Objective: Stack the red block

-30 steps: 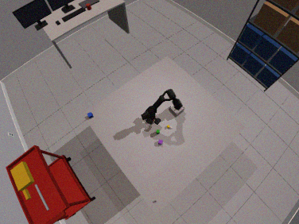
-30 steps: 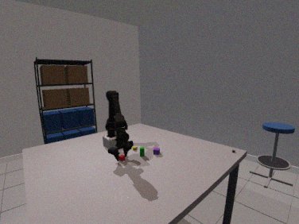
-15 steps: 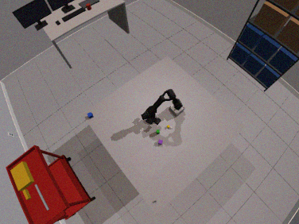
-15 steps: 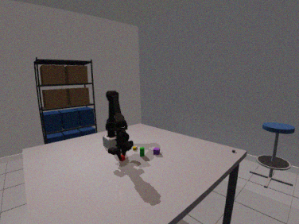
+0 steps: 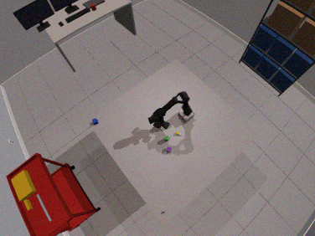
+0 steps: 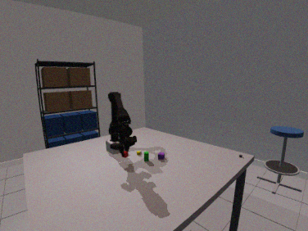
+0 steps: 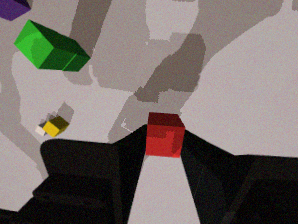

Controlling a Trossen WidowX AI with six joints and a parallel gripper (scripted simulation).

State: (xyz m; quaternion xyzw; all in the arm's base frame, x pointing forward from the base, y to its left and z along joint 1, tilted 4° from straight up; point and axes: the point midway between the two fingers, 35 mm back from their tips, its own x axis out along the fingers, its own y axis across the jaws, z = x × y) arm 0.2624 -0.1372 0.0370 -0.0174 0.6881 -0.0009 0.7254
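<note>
Right now the purple block is 22 cm to the left of my gripper tip, 14 cm ahead of it and 5 cm below it. From my gripper tip the other things lie so: red block 1 cm above; then blue block 57 cm to the right, 39 cm ahead, 5 cm below; then yellow block 18 cm to the left, 6 cm below, 5 cm behind.
</note>
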